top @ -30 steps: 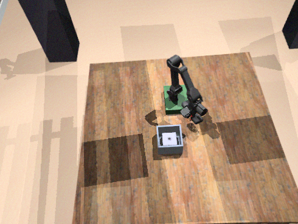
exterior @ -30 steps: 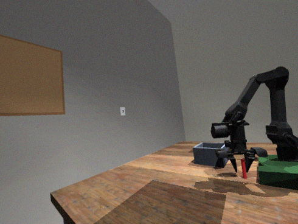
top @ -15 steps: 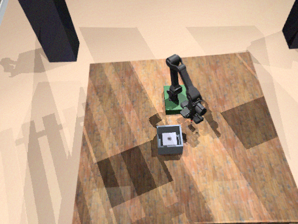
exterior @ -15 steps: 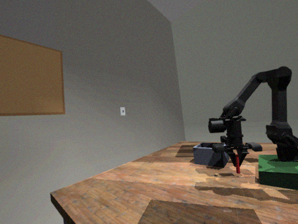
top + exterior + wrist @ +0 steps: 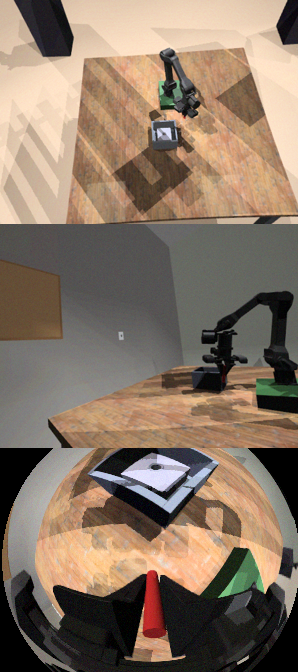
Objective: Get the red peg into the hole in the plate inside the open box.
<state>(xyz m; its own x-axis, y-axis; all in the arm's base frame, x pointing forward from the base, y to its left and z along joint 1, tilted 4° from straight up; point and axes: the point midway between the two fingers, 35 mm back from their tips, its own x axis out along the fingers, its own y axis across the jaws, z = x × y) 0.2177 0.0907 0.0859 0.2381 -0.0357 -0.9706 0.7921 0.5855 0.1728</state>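
Right now the white plate is 11 cm ahead of my gripper tip, 14 cm to the right of it and 5 cm below it. The rest, counted from my gripper tip: grey box (11 cm ahead, 14 cm to the right, 7 cm below); then red peg (1 cm behind, 1 cm to the left, 1 cm above).
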